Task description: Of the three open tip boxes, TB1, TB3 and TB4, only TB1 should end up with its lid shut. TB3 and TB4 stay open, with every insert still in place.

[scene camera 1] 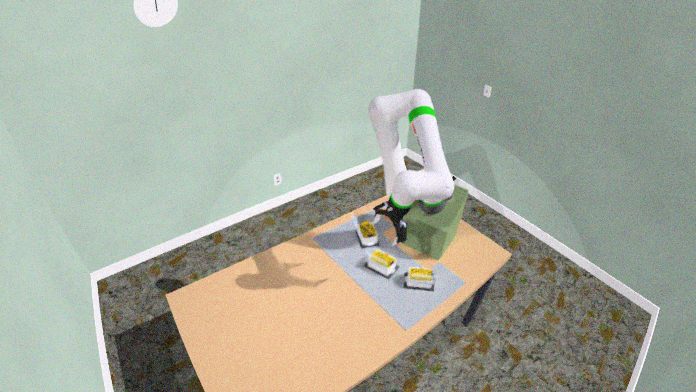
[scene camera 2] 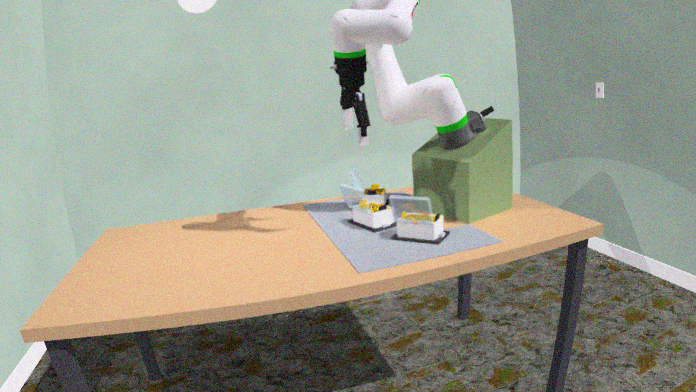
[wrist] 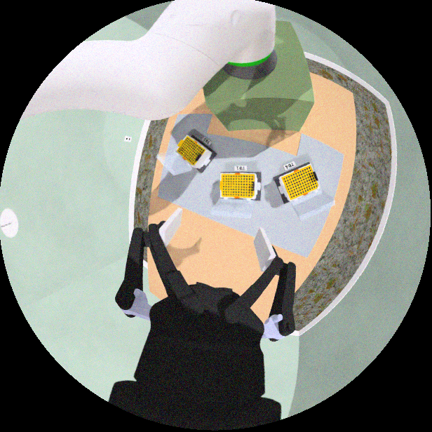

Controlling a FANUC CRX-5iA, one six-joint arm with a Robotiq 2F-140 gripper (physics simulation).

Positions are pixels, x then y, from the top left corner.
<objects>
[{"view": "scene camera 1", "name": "grey-blue mat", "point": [406, 306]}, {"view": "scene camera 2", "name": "my gripper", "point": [355, 136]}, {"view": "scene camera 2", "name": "grey-blue mat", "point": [367, 251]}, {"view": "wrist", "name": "my gripper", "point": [219, 225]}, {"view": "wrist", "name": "grey-blue mat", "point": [198, 192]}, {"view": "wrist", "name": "tip box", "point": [277, 179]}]
</objects>
